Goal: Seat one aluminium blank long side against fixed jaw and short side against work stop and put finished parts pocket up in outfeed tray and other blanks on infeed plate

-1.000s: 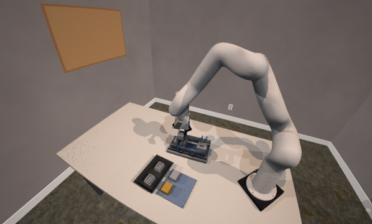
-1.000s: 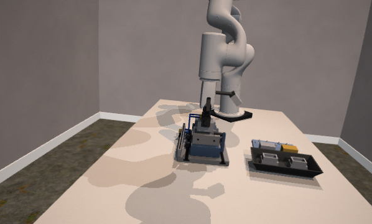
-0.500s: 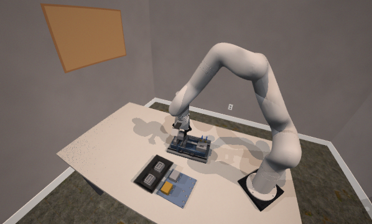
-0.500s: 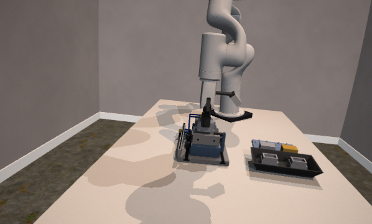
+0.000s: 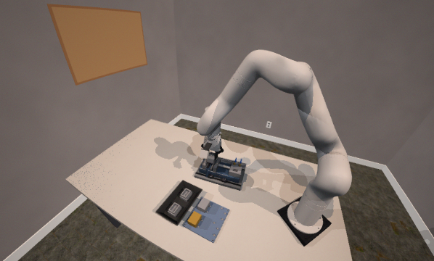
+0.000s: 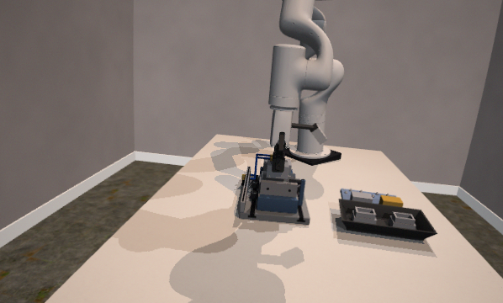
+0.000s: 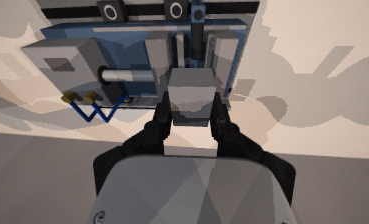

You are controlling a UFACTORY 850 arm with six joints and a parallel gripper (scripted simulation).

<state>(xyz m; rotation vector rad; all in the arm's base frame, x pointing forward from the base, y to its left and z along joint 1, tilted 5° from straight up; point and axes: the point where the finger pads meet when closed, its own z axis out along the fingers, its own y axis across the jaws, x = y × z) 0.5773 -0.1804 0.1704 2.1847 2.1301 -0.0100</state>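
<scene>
Right now my hand is 1 cm short of the work stop rod, 5 cm to the right of it and 5 cm above it. From my hand the other things lie so: brass blank 3 cm behind, 36 cm to the left, 12 cm below; then blue infeed plate 8 cm behind, 32 cm to the left, 14 cm below; then vise 7 cm behind, 1 cm to the left, 10 cm below.
</scene>
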